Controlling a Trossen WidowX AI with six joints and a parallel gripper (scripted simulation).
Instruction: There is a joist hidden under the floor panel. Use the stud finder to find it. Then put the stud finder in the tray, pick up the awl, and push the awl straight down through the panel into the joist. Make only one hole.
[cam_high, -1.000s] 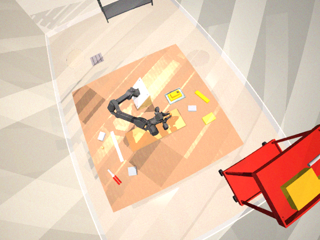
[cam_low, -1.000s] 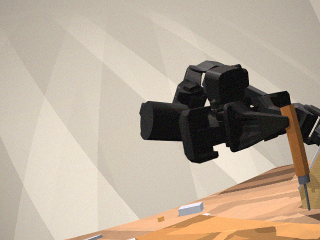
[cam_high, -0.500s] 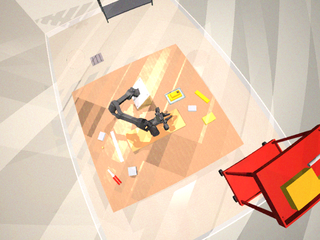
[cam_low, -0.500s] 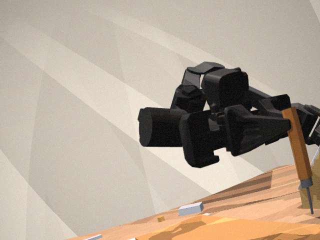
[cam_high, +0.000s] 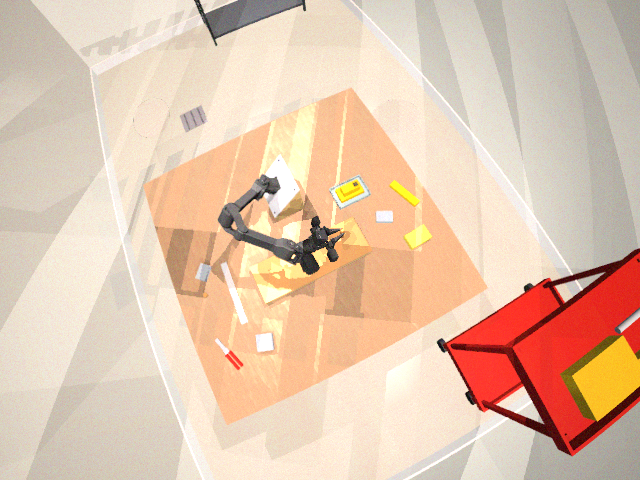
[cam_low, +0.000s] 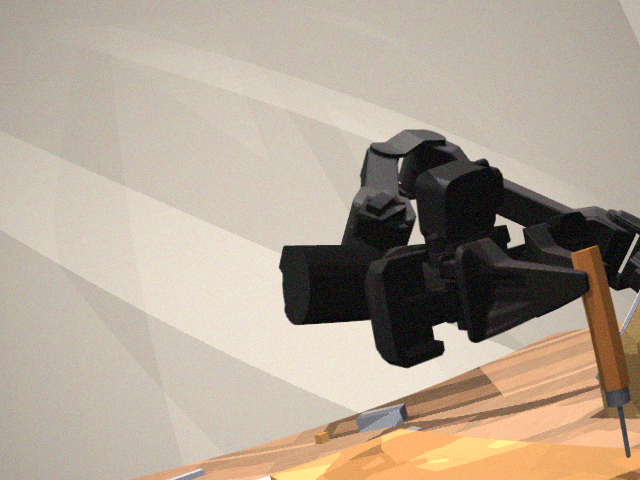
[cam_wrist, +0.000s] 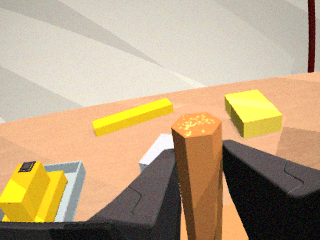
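The awl lies 6 cm below my gripper tip and 1 cm to the right of it. The rest, counted from my gripper tip: yellow block (33 cm to the left, 17 cm below, 10 cm ahead); yellow stud finder (23 cm behind, 14 cm to the left, 14 cm below); grey tray (23 cm behind, 17 cm below, 13 cm to the left).
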